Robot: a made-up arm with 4 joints.
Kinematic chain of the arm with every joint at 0, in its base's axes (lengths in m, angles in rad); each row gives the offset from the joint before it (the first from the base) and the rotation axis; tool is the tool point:
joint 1: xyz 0 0 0.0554 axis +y
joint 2: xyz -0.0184 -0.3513 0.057 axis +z
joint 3: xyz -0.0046 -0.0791 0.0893 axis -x
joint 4: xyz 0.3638 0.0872 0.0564 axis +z
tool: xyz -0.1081 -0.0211 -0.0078
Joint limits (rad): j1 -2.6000..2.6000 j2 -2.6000..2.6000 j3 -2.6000..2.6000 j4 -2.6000..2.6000
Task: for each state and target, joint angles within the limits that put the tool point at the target. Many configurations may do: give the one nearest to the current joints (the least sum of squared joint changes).
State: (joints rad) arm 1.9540 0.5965 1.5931 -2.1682
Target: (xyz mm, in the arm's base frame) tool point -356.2 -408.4 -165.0
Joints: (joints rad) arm 2.5102 0.1055 1.9751 -2.4335
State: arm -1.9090 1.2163 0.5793 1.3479
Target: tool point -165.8 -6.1 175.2
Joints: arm -1.2666 1.4896 0.9066 1.3017
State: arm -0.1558 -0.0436 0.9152 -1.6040
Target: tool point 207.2 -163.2 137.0
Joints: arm -0.2256 0.4474 0.9278 -1.1579
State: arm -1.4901 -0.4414 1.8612 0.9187
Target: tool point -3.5 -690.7 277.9
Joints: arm -0.8774 -0.9974 1.9781 1.6305
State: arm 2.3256 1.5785 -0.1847 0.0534
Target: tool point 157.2 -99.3 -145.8
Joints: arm 2.4457 1.5286 -0.6496 -0.4578
